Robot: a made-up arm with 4 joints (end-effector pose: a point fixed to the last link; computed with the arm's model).
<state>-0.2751 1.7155 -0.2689 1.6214</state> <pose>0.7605 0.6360 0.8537 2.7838 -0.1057 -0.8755</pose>
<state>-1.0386 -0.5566 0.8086 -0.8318</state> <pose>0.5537 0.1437 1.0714 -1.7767 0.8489 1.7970</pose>
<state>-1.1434 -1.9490 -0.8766 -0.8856</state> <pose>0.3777 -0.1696 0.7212 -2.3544 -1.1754 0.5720</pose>
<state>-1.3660 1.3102 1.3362 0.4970</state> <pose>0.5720 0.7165 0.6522 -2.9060 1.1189 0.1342</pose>
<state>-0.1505 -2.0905 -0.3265 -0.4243</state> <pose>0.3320 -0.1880 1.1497 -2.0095 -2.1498 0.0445</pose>
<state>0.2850 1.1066 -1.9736 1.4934</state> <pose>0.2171 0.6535 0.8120 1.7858 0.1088 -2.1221</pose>
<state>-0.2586 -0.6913 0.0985 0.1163</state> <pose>0.0513 0.2401 1.3149 -2.5971 -1.0510 0.4454</pose>
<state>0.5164 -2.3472 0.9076 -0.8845</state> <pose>0.2728 -0.0305 1.5257 2.2421 1.7554 -1.1965</pose>
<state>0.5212 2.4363 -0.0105 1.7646</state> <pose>0.5313 0.3538 1.4820 2.7512 -1.0533 0.5476</pose>
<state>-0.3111 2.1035 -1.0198 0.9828</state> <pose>0.7734 0.4211 0.6176 1.7937 -1.3811 -1.6428</pose>
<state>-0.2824 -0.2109 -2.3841 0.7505</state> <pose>-0.0617 0.1873 0.8545 0.5660 0.7225 -0.8650</pose>
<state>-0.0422 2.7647 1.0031 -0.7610</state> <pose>0.7849 0.4332 1.1887 0.2574 2.4315 -1.6576</pose>
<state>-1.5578 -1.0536 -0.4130 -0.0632</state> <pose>0.4748 0.1218 0.8519 -1.7493 -1.1293 1.5972</pose>
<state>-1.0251 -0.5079 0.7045 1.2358</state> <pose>0.5273 0.1846 1.1222 -1.4049 -0.9856 0.3547</pose>
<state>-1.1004 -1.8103 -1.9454 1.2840</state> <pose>0.2017 -0.1554 0.5565 0.1893 2.5769 0.2444</pose>
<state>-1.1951 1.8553 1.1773 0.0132</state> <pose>0.6502 0.7223 0.4830 2.1146 -1.6740 0.3948</pose>
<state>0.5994 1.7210 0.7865 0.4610</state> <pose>0.1375 0.7114 1.4437 -1.7581 1.3641 -1.7341</pose>
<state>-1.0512 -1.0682 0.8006 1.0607</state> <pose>0.6161 -0.0434 0.9777 -0.8952 -0.9014 0.3995</pose>
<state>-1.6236 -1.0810 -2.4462 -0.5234</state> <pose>0.1057 -0.0745 0.6139 1.7371 1.6160 0.2419</pose>
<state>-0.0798 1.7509 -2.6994 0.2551</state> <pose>0.2939 0.6474 0.7265 0.1441 -0.4888 -2.1355</pose>
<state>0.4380 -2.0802 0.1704 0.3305</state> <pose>0.0797 -0.1721 1.3837 -1.1569 -2.9038 0.1174</pose>
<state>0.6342 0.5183 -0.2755 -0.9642</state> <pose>-0.1038 0.7229 1.1535 -2.0571 2.0629 -0.8459</pose>
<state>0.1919 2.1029 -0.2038 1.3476</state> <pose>0.7242 0.4769 1.2154 2.7297 -1.1210 -0.0834</pose>
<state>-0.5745 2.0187 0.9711 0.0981</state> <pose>0.7689 0.6715 0.8388 1.9173 -1.9177 0.9280</pose>
